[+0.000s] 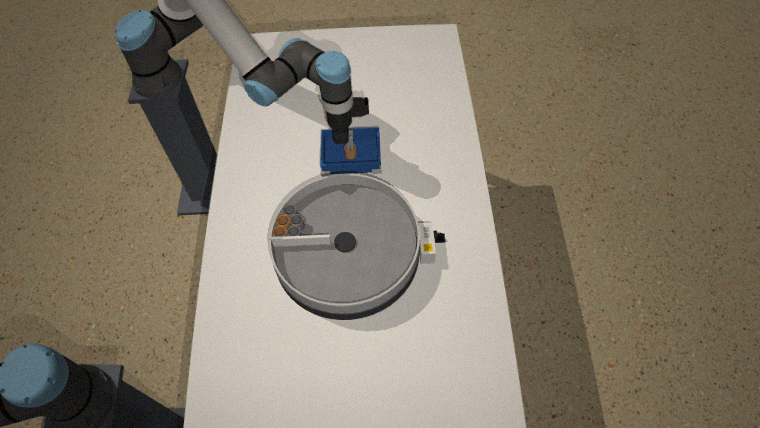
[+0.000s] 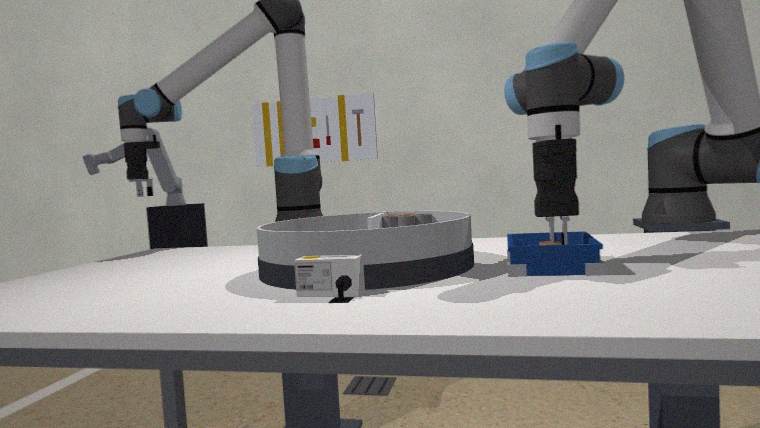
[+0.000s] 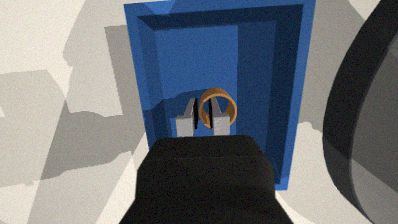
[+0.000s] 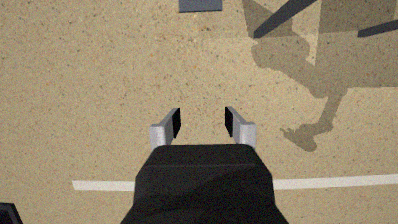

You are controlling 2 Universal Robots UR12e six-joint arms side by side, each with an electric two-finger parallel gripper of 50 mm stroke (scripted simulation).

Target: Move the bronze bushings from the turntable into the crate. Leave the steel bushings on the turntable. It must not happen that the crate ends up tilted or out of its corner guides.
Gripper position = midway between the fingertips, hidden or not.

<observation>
In view: the left gripper [image 2: 559,252], the right gripper [image 2: 145,196] and a blue crate [image 2: 541,260].
The blue crate is seen too in image 1 [image 1: 367,140] and in image 3 [image 3: 260,60]. The left gripper also shows in image 3 [image 3: 203,107]. The right gripper shows as well in image 4 [image 4: 202,116]. Image 4 does not show the blue crate: it is out of frame.
</observation>
